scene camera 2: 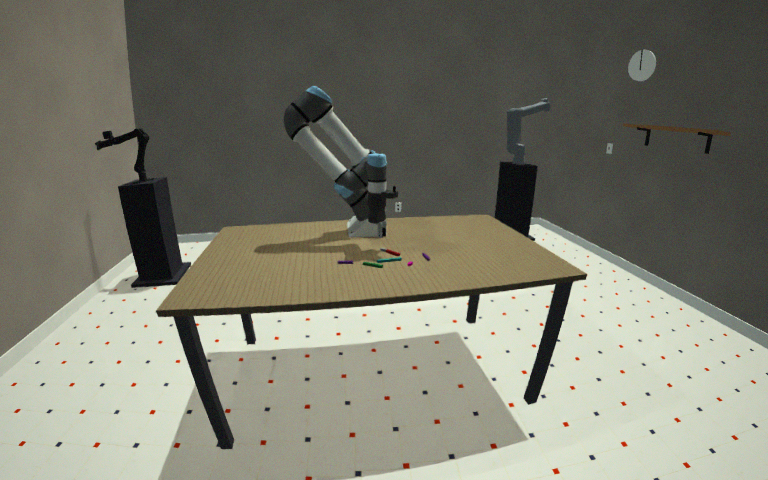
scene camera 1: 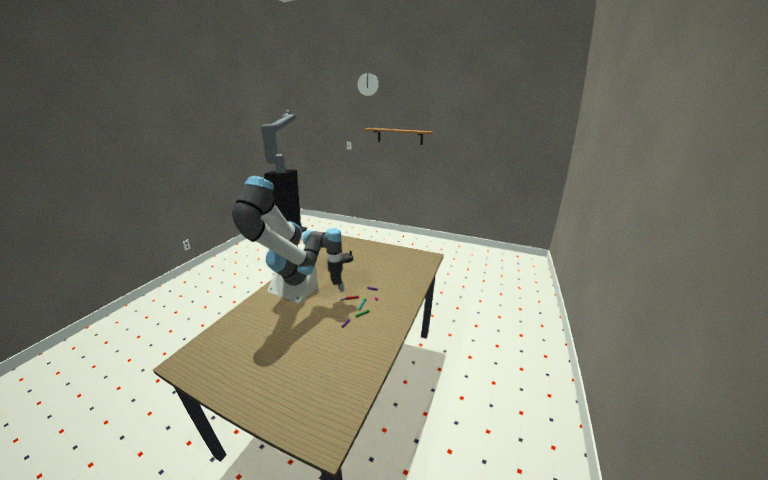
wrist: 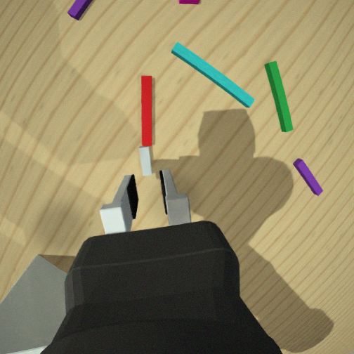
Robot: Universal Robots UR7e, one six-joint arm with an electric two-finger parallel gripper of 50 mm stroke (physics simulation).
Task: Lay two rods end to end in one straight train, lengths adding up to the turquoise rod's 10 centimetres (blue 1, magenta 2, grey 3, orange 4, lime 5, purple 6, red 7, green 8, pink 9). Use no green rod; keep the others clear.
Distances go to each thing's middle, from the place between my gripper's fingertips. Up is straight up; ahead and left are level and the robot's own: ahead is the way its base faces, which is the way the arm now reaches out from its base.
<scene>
My hand is 60 mm above the red rod (wrist: pixel 146 80), 50 mm short of it and 40 mm to the right of it. From my hand the other things lie so: green rod (wrist: pixel 271 68) 150 mm ahead, 70 mm to the right, 60 mm below; then turquoise rod (wrist: pixel 179 50) 120 mm ahead, 60 mm below.
</scene>
